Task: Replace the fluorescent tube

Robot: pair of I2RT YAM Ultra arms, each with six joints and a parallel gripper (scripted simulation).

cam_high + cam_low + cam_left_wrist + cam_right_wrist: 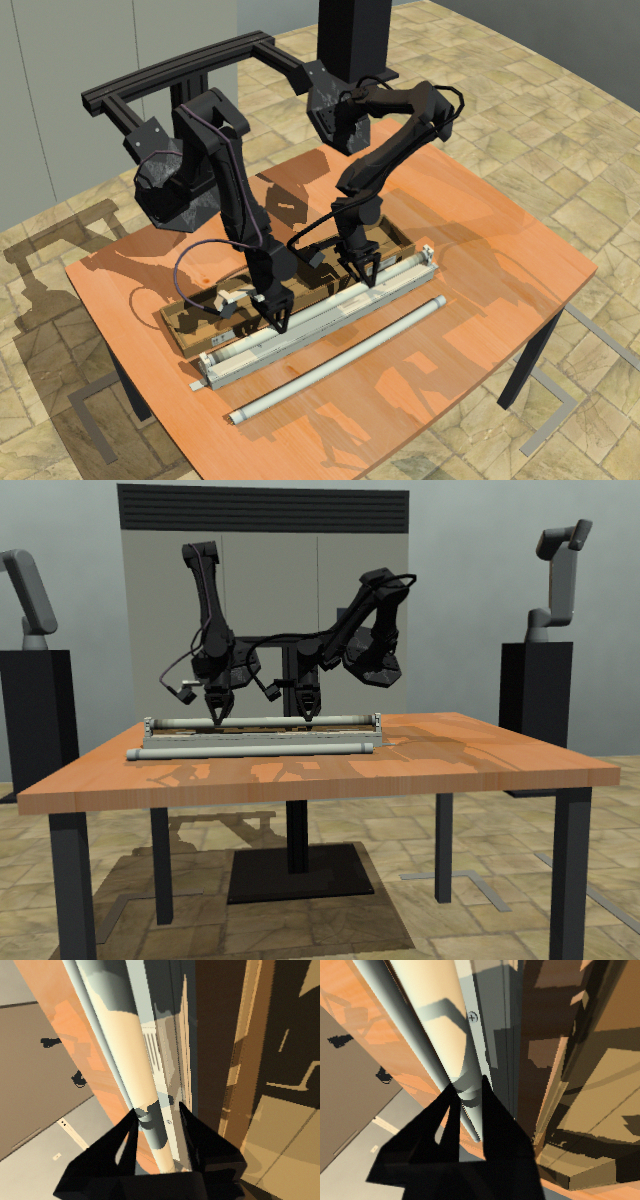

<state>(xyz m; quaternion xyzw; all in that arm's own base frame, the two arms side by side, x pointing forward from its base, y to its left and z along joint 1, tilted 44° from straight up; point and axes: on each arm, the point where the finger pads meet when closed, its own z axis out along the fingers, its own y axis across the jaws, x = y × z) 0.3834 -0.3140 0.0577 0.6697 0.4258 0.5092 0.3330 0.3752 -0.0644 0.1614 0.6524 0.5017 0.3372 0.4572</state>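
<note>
Right now my right hand is 12 cm to the right of the light fixture, 1 cm short of it and 1 cm above it.
Right now the light fixture is 120 mm to the right of my left hand and 10 mm below it.
</note>
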